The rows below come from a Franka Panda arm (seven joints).
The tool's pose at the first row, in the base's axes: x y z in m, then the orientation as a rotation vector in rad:
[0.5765, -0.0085, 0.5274, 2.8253, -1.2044, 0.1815]
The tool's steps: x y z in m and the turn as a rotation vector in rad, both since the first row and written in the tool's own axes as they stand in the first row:
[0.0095, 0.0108, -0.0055, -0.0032, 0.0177, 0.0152]
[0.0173, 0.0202, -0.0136, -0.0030, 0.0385, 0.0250]
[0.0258, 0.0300, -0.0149, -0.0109, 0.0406, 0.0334]
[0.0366, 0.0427, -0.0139, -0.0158, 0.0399, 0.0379]
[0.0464, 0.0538, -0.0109, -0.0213, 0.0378, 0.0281]
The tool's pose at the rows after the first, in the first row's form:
[0.5748, -0.0222, 0.5343, 2.8064, -1.2218, 0.2048]
[0.5727, -0.0334, 0.5435, 2.7918, -1.2315, 0.2341]
[0.5713, -0.0461, 0.5460, 2.7795, -1.2410, 0.2322]
[0.5697, -0.0627, 0.5466, 2.7731, -1.2462, 0.2282]
[0.5686, -0.0777, 0.5451, 2.7750, -1.2313, 0.2212]

